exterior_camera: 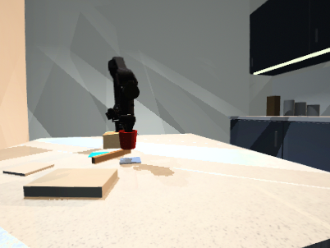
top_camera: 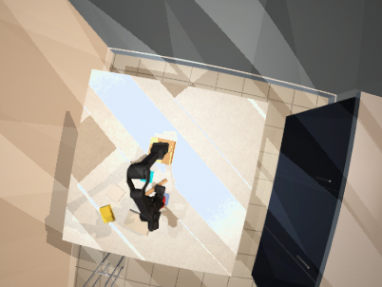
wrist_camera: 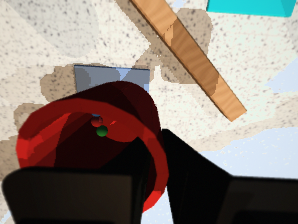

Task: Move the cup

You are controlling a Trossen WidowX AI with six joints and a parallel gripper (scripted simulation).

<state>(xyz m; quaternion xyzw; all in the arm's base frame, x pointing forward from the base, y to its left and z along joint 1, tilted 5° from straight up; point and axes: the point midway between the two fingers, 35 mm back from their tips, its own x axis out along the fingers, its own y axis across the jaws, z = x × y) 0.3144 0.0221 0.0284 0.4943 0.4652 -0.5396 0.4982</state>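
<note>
My gripper tip is now 5 cm short of the green marble, 1 cm to the right of it and 2 cm above it. Also, from my gripper tip: grey-blue pad: 5 cm ahead, 1 cm to the left, 9 cm below; then red cup: 3 cm ahead; then red marble: 5 cm ahead, 2 cm below.
</note>
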